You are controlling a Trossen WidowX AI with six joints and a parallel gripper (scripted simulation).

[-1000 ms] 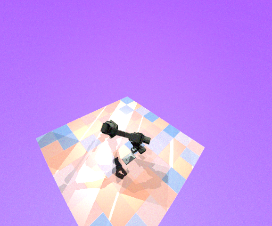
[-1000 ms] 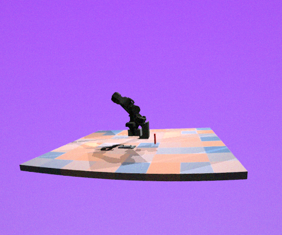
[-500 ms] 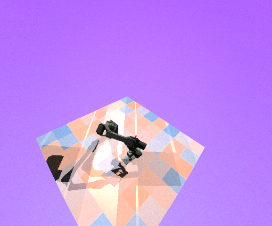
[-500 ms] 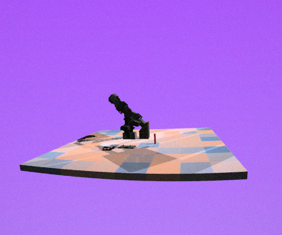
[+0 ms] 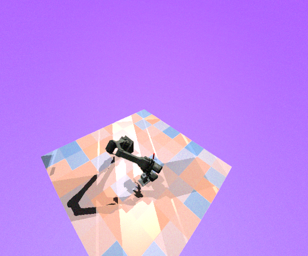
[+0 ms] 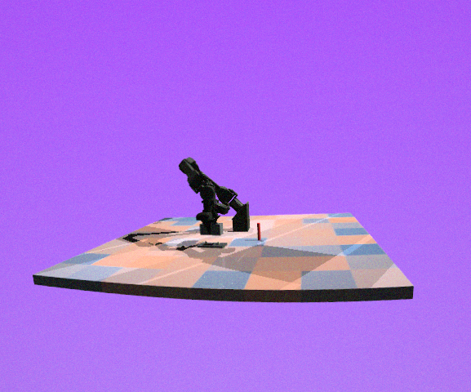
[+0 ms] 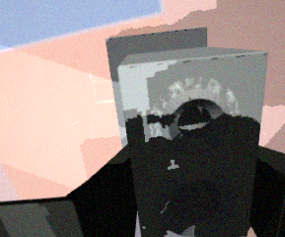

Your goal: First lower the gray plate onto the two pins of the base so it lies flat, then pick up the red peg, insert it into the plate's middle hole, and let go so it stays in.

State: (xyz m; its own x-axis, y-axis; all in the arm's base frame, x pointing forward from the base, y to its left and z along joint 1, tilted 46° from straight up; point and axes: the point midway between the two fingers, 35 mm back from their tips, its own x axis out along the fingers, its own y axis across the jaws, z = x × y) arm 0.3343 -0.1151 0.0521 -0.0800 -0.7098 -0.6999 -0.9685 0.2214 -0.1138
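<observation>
The gray plate is 3 cm above my gripper tip. From my gripper tip the other things lie so: red peg 8 cm behind, 21 cm to the left, 2 cm below.
</observation>
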